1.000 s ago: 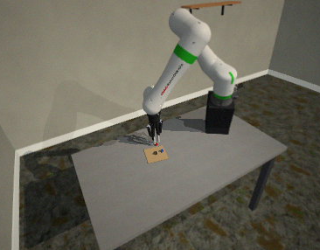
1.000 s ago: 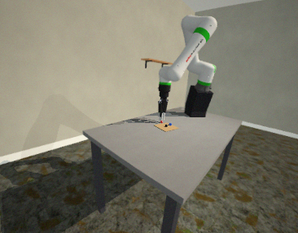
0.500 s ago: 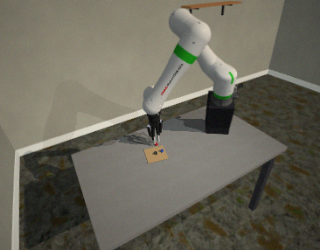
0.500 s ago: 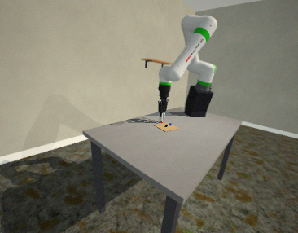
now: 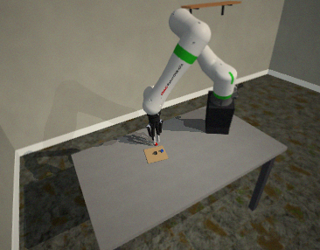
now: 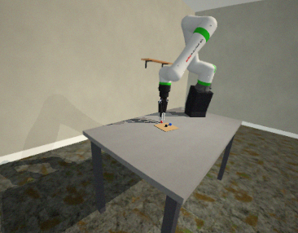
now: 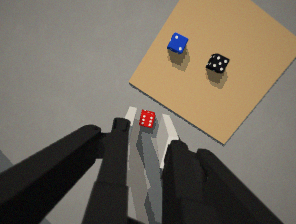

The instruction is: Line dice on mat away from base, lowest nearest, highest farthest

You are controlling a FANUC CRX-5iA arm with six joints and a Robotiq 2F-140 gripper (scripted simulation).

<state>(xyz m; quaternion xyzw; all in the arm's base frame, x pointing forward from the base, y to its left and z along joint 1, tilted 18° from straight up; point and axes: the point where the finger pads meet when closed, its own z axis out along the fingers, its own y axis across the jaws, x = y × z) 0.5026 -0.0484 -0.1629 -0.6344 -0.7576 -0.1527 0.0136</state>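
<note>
Now: hand 5 cm above the red die. From my hand the other things lie so: black die (4 cm ahead, 9 cm to the left, 4 cm below); blue die (1 cm behind, 9 cm to the left, 4 cm below); tan mat (4 cm ahead, 9 cm to the left, 5 cm below).
</note>
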